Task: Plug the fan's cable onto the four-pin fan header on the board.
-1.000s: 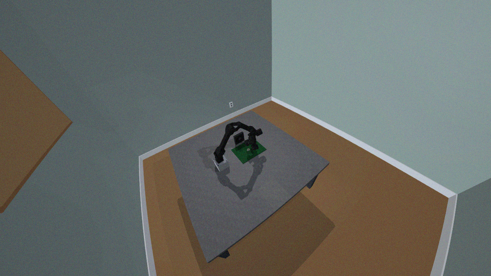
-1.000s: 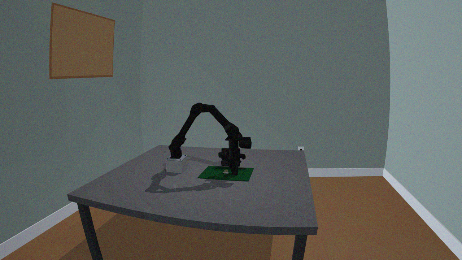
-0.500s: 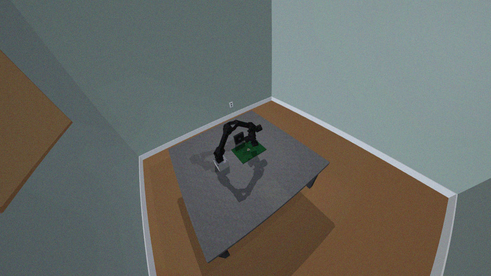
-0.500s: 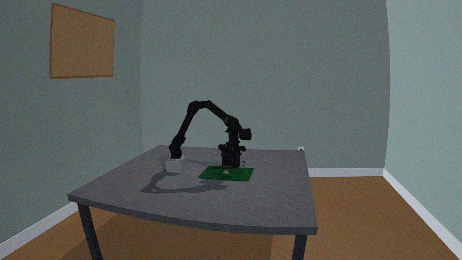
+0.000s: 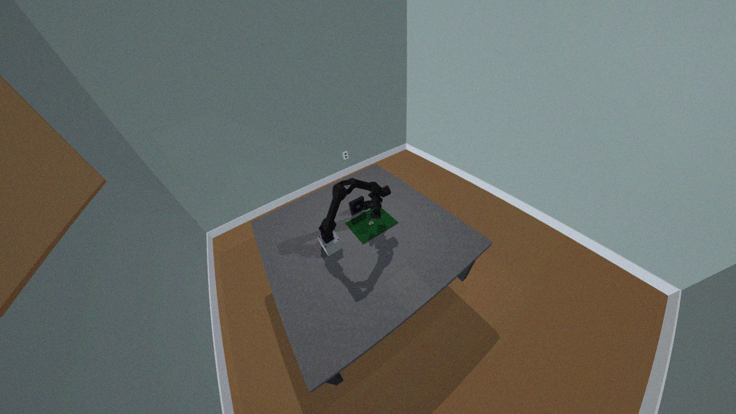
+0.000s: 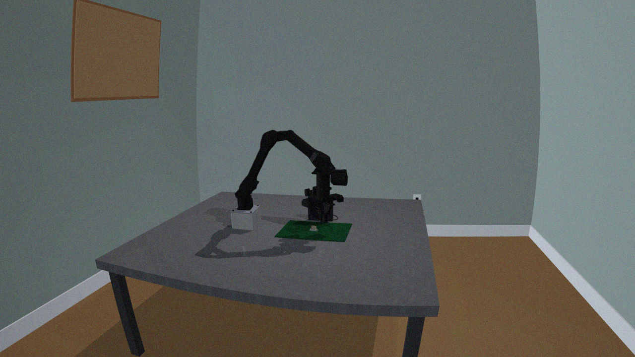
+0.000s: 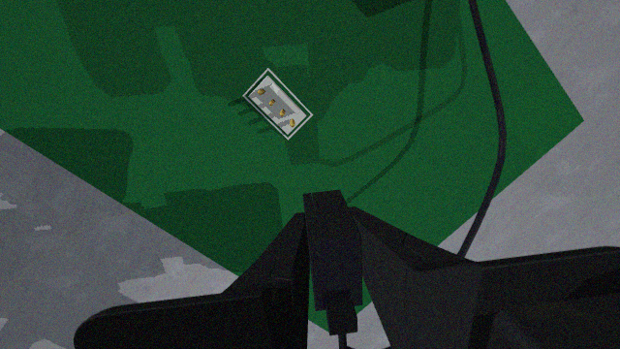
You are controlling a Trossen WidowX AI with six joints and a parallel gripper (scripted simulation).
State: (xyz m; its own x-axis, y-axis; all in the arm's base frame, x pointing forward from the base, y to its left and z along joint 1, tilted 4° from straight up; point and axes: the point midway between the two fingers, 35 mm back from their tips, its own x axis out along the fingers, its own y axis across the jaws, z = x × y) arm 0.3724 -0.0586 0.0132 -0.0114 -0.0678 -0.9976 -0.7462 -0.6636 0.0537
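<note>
The white four-pin fan header is 60 mm below my gripper tip, 40 mm behind it and 20 mm to the left of it. The rest, counted from my gripper tip: green board: 80 mm below, 40 mm behind, 30 mm to the left; then black plug: 10 mm to the right, 10 mm ahead, 10 mm above; then fan: 190 mm to the left, 30 mm behind.
</note>
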